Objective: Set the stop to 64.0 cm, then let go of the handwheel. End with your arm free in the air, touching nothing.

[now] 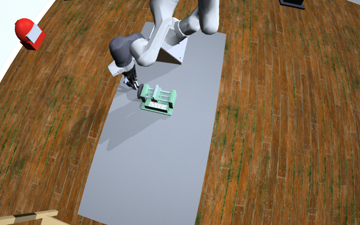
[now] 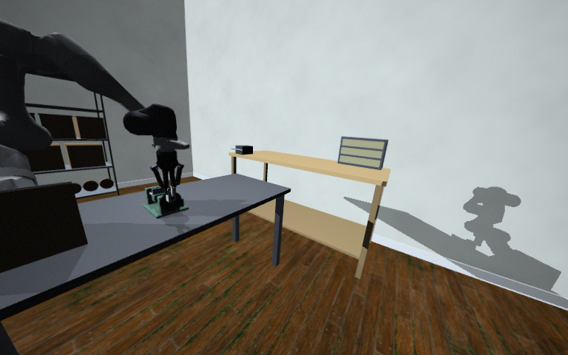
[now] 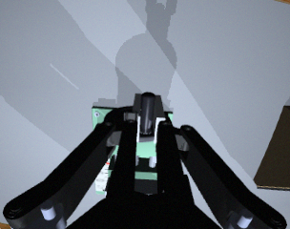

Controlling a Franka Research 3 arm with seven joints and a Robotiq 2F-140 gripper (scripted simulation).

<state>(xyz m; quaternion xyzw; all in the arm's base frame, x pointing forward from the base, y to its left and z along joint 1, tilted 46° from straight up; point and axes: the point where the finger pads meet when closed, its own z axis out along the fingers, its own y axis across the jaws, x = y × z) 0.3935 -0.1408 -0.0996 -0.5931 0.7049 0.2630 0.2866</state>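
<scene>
My gripper is now 40 mm short of the stop carriage, 130 mm to the right of it and 40 mm above it. Also, from my hand: dark handwheel 20 mm to the left, 30 mm below.
</scene>
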